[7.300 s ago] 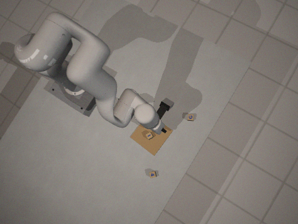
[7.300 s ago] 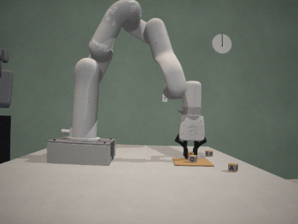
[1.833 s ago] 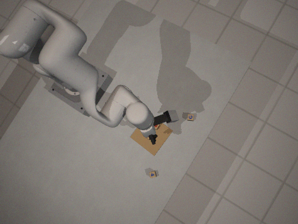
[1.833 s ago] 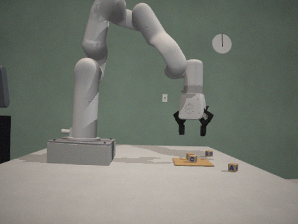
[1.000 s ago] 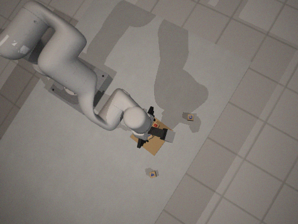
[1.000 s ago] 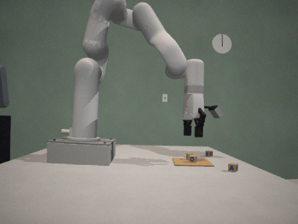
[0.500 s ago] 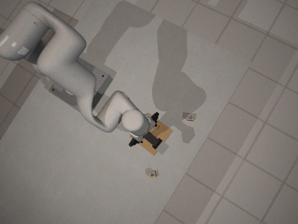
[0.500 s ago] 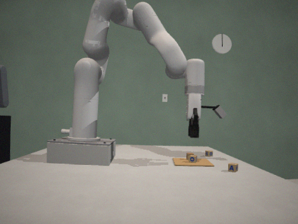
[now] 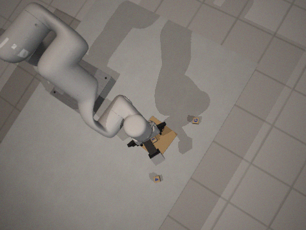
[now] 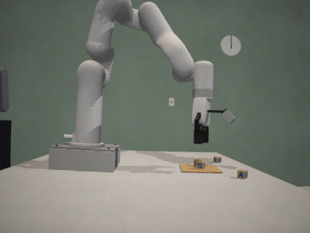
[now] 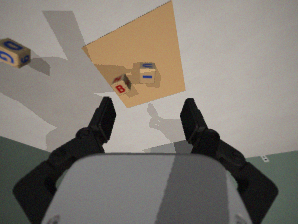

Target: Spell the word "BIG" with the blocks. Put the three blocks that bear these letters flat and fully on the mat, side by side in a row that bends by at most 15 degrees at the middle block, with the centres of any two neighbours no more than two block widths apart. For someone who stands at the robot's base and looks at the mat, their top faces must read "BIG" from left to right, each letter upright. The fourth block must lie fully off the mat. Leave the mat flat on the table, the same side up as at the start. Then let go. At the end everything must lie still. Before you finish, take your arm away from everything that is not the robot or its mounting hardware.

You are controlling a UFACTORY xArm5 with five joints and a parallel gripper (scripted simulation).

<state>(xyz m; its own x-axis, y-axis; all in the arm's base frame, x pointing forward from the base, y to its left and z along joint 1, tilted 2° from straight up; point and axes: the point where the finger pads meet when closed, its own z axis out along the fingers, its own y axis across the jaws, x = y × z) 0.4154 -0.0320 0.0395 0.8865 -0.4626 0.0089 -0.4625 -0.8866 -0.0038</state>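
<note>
My hand is 10 cm above the mat and 1 cm to the right of it.
</note>
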